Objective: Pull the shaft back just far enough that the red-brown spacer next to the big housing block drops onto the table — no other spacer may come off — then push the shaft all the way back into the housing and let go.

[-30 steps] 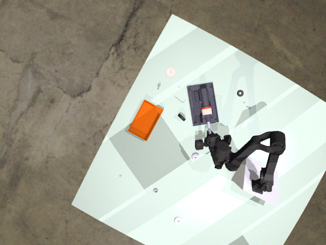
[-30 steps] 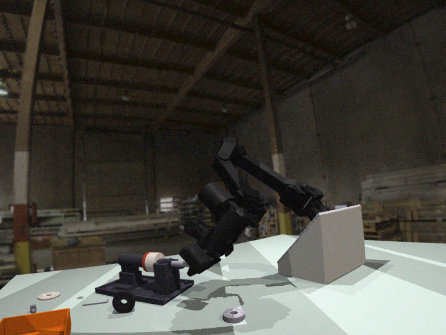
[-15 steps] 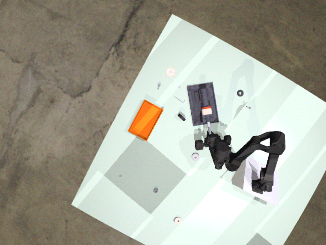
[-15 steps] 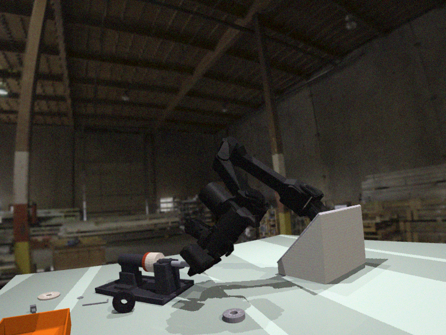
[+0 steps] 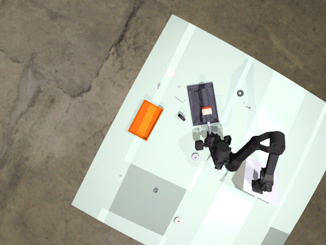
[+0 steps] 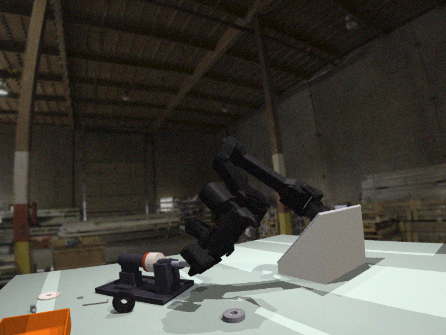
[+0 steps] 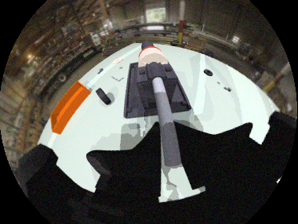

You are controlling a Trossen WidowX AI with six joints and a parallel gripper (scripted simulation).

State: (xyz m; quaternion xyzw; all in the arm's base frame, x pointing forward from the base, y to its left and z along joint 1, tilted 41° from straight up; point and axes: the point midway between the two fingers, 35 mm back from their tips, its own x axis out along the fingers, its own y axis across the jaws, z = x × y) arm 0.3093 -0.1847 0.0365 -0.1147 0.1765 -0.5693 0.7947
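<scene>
Now: gripper tip 4 cm to the left of the grey shaft, 2 cm below it and 2 cm short of it. The rest, counted from my gripper tip: cream spacer 8 cm to the right, 5 cm ahead, 2 cm above; black ring 16 cm ahead, 3 cm below, 2 cm to the right; red-brown spacer 11 cm to the right, 6 cm ahead, 2 cm above.
</scene>
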